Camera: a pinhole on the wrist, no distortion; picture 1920 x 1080 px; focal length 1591.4 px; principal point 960.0 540.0 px. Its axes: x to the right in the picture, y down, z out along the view. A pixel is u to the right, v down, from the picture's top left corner.
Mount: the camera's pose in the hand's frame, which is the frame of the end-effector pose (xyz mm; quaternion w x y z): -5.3 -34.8 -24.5 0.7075 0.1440 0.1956 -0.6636
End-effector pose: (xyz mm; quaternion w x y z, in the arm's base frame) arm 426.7 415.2 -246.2 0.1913 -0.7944 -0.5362 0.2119
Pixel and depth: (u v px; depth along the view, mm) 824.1 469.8 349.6
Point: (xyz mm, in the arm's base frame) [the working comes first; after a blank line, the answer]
In the camera's frame: -29.9 -15.4 349.6

135.3 506.0 -406.1
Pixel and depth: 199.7 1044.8 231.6
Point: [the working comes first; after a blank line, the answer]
In the camera's frame: -110.6 73.5 231.6

301.4 523.7 -426.9
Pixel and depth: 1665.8 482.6 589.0
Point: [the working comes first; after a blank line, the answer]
In the camera's frame: 261.2 -21.2 589.0

-180.3 666.7 -277.0
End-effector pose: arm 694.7 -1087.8 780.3 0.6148 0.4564 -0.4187 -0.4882
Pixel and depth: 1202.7 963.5 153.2
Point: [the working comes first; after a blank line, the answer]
In the camera's frame: 23.4 40.8 153.2

582.8 -1164.3 686.8
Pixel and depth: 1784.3 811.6 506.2
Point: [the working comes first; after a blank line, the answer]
In the camera's frame: 262.2 86.4 506.2

327.4 -1318.3 378.9
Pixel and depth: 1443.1 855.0 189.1
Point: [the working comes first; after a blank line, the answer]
In the camera's frame: 57.4 37.4 189.1

557.5 -1172.9 645.1
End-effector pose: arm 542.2 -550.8 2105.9 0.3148 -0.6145 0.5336 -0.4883
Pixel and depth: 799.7 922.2 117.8
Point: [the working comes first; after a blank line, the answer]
In the camera's frame: -11.9 28.3 117.8

645.5 -575.4 2157.1
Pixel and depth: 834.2 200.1 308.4
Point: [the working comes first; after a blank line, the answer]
In the camera's frame: -24.4 -65.9 308.4

846.4 -504.8 2155.1
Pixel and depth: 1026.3 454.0 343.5
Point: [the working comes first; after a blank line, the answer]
In the camera's frame: 14.3 -18.6 343.5

869.8 -545.1 2207.9
